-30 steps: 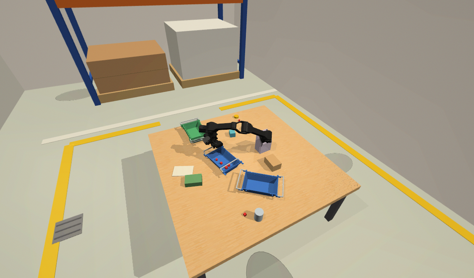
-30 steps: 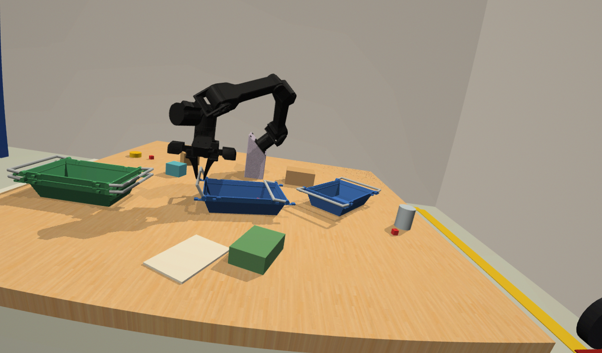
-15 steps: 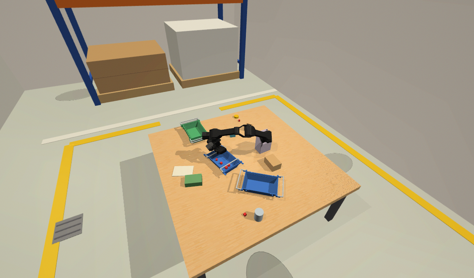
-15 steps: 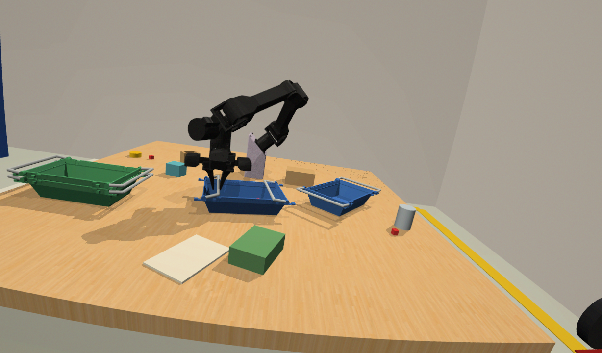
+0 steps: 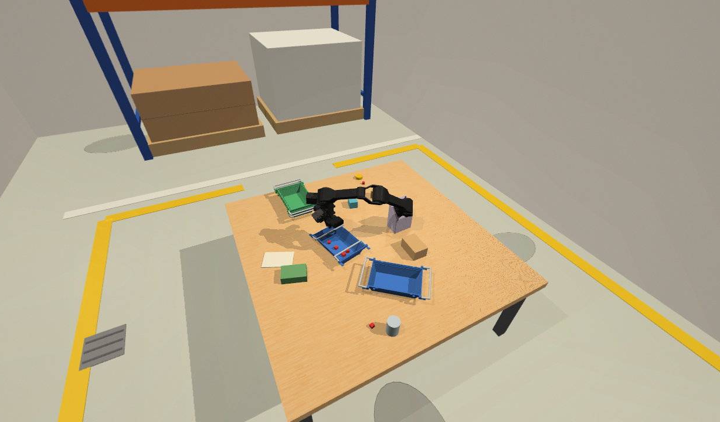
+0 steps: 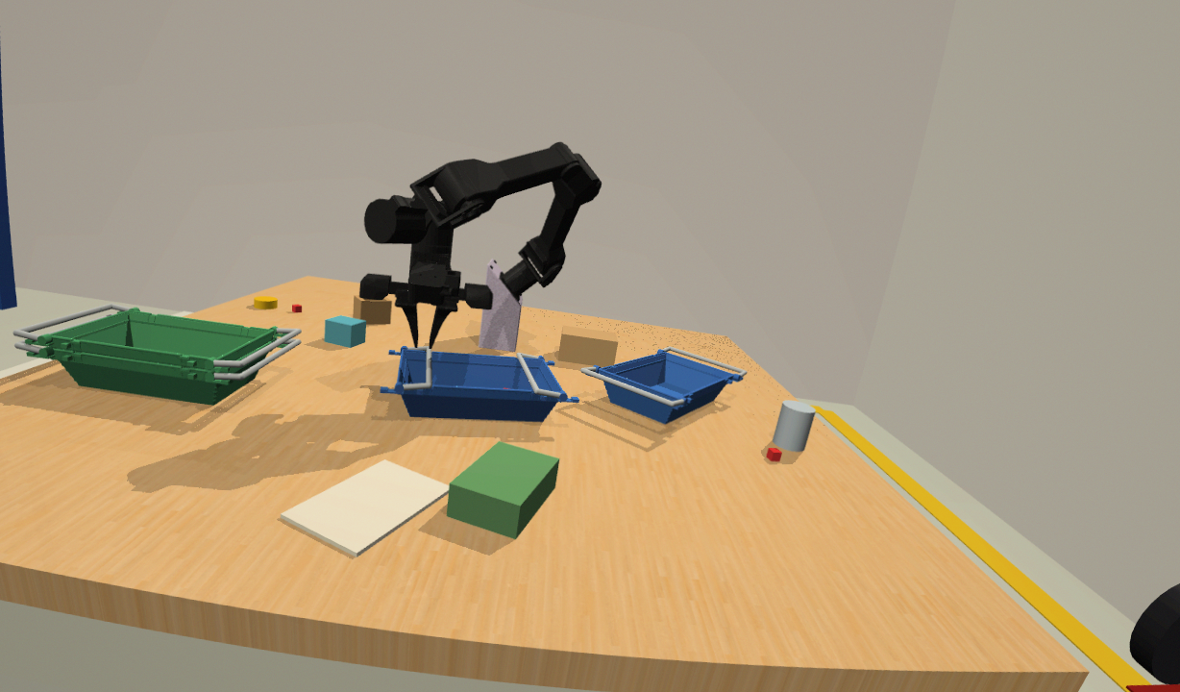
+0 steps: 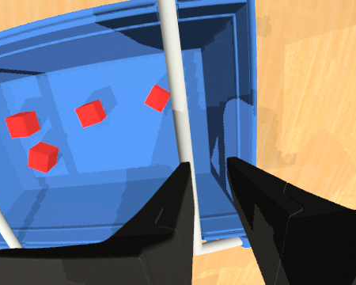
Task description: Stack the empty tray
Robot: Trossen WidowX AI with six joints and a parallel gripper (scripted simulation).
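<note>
The blue tray is 43 cm to the left of my gripper tip, 12 cm behind it and 4 cm below it. The rest, counted from my gripper tip: cream sheet (29 cm ahead, 9 cm below); then teal cube (27 cm behind, 19 cm to the right, 7 cm below); then green block (26 cm ahead, 14 cm to the left, 7 cm below).
</note>
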